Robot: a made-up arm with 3 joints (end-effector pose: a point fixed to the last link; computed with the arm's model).
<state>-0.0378 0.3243 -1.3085</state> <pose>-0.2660 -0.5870 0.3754 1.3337 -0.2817 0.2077</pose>
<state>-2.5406 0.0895 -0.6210</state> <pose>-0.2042 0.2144 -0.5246 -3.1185 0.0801 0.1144</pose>
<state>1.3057 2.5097 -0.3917</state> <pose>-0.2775 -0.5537 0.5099 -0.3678 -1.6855 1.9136</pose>
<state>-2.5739 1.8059 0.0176</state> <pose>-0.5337 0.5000 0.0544 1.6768 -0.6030 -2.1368</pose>
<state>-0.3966 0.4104 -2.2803</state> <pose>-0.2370 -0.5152 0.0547 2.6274 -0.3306 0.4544</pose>
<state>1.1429 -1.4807 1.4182</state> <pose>0.3174 -0.0068 0.4151 -1.9654 1.8565 0.2572</pose>
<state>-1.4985 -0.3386 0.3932</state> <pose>0.0039 -0.5148 -0.2383 1.0943 0.2085 0.2890</pose>
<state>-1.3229 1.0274 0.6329</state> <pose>-0.5403 -0.2497 -0.1847 0.6273 -0.5848 -0.8679</pose>
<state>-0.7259 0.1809 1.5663</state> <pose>-0.2331 -0.4259 0.2136 -0.8381 -0.0768 -0.1698</pose>
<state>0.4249 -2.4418 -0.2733</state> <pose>0.2939 -0.5865 0.0453 -0.0675 2.2956 -0.8356</pose>
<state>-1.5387 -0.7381 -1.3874</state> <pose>0.0699 -0.3017 -0.4429 2.7406 1.0631 0.0806</pose>
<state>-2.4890 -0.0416 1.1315</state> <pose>-0.1473 -0.0316 -0.4011 1.3573 -0.0107 0.0437</pose>
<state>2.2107 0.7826 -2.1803</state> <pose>-0.2854 0.3669 0.4930 -0.0288 0.4577 0.6348</pose>
